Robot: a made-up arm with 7 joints.
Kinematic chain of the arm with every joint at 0, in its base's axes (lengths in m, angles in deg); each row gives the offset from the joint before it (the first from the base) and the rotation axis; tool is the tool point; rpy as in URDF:
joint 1: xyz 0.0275 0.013 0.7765 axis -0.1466 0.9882 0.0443
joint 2: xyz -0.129 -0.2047 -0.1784 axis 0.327 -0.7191 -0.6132
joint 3: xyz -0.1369 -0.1 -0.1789 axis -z
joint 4: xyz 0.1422 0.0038 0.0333 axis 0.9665 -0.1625 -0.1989
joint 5: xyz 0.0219 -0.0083 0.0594 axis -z
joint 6: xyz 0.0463 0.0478 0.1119 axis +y
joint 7: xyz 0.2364 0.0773 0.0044 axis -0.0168 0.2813 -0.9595
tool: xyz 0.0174 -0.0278 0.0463 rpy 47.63 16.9 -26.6
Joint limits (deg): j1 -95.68..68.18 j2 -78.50..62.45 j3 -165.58..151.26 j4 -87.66..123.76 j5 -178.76..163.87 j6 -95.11..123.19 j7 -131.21..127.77
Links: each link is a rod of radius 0.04 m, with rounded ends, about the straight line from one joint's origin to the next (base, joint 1, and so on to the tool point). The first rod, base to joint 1, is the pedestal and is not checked.
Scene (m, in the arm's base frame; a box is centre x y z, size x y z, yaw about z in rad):
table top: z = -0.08
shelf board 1: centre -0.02 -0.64 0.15 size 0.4 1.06 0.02 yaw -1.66
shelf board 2: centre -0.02 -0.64 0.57 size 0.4 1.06 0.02 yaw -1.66
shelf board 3: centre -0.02 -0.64 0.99 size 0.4 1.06 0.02 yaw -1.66
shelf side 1: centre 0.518 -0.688 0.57 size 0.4 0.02 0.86 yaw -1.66
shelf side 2: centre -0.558 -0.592 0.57 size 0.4 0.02 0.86 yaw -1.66
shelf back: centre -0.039 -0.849 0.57 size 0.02 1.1 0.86 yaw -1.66
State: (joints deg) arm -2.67 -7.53 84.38 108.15 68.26 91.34 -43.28
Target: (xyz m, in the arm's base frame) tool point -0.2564 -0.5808 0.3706
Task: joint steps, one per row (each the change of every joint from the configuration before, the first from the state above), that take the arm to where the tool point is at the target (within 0.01 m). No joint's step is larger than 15 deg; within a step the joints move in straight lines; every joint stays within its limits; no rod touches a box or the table.
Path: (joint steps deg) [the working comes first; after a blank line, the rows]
Joints at the target: -1.17 11.06 96.97 107.35 68.80 95.93 -42.22
Straight joint move there: clear.

1: 0.75 9.29 6.29 -0.40 0.27 2.30 0.53
2: 0.75 9.30 6.30 -0.40 0.27 2.29 0.53

